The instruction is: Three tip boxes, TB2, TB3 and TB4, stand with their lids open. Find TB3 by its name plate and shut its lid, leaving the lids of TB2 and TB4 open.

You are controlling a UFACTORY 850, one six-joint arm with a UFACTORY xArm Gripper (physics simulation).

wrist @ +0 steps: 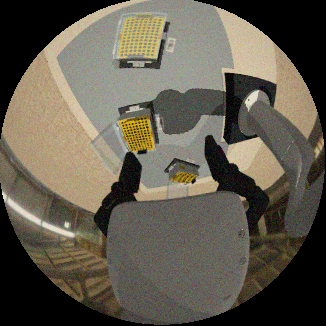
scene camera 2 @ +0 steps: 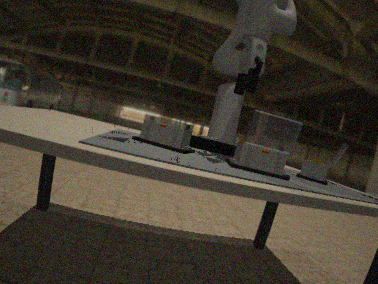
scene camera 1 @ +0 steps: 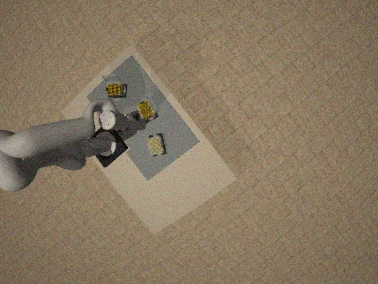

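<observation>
The TB3 box (scene camera 1: 156,145) (scene camera 2: 165,132) (wrist: 141,37) has its clear lid down over its yellow rack; its side name plate (wrist: 170,44) is blurred now. The middle box (scene camera 1: 145,109) (scene camera 2: 261,159) (wrist: 138,134) has its clear lid (scene camera 2: 275,131) (wrist: 109,144) standing open. The far, smaller box (scene camera 1: 115,89) (scene camera 2: 314,171) (wrist: 184,173) also has its lid (scene camera 2: 340,155) (wrist: 177,191) open. Which of these two is TB2 or TB4 is unreadable. My gripper (scene camera 1: 140,120) (scene camera 2: 249,77) (wrist: 169,151) is open and empty, above the mat near the middle box.
The boxes stand on a grey-blue mat (scene camera 1: 175,131) (wrist: 200,55) on the pale table (scene camera 1: 195,185) (scene camera 2: 45,122). The arm's black base plate (scene camera 1: 114,157) (wrist: 235,132) lies beside the mat. The arm's shadow falls between TB3 and the base in the wrist view.
</observation>
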